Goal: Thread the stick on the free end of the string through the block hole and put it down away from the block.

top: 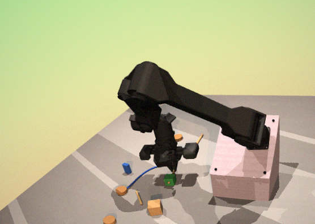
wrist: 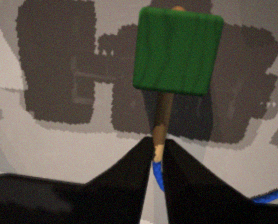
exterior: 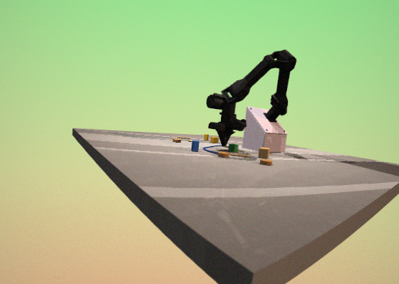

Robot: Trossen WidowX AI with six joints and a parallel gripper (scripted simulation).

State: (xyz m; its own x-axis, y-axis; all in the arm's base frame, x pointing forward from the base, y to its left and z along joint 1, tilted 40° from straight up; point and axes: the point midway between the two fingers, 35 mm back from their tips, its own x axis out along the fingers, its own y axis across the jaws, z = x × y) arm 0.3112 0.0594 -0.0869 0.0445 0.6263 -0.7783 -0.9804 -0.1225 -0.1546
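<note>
The thin wooden stick is 1 cm to the left of my gripper tip. Round my gripper tip: round wooden button 14 cm to the left, 13 cm ahead, 1 cm below; then blue block 18 cm ahead, 3 cm to the left; then green block 5 cm to the left, 1 cm behind.
</note>
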